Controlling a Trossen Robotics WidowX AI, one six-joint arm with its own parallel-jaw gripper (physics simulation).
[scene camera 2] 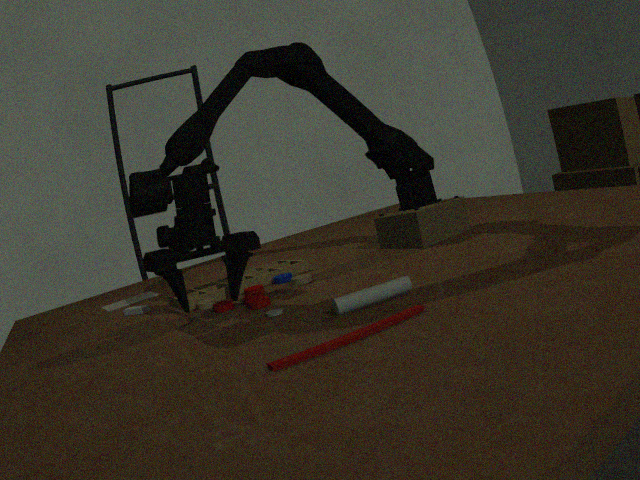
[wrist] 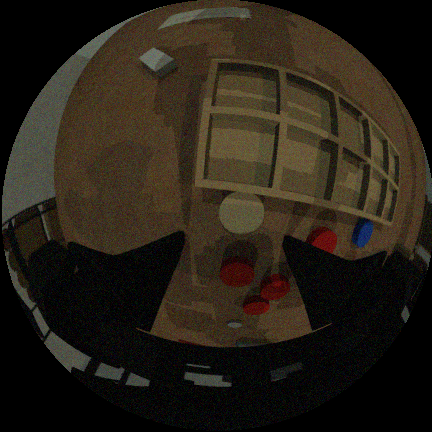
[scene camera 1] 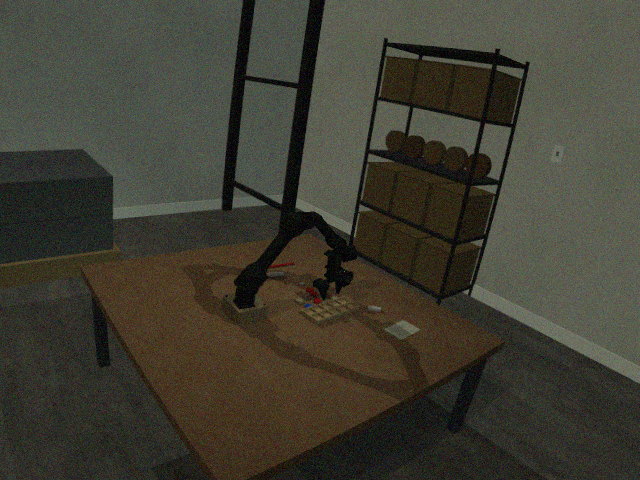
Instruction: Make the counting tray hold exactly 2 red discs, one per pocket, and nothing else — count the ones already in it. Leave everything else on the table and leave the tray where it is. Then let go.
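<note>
The counting tray [scene camera 1: 319,321] [wrist: 201,150] has two rows of pockets, and I see no disc in them in the wrist view. My gripper [scene camera 1: 330,295] [scene camera 2: 210,304] [wrist: 234,238] is open and empty, pointing down low beside the tray's long edge. A red disc [wrist: 237,271] shows between the fingers in the wrist view. Two more red discs [wrist: 275,286] [wrist: 256,305] lie close together beyond it. Another red disc [wrist: 322,240] is partly hidden by the right finger. A blue disc [scene camera 1: 308,305] [scene camera 2: 282,278] [wrist: 362,233] lies outside the tray. A pale disc [wrist: 241,212] shows at its edge.
A red rod [scene camera 1: 282,265] [scene camera 2: 346,338] and a pale cylinder [scene camera 1: 276,274] [scene camera 2: 372,295] lie near the discs. A small pale round piece [scene camera 2: 274,312] [wrist: 234,324] lies nearby. A white block [scene camera 1: 374,308] [scene camera 2: 135,310] [wrist: 157,62] and a pale card [scene camera 1: 402,329] lie past the tray.
</note>
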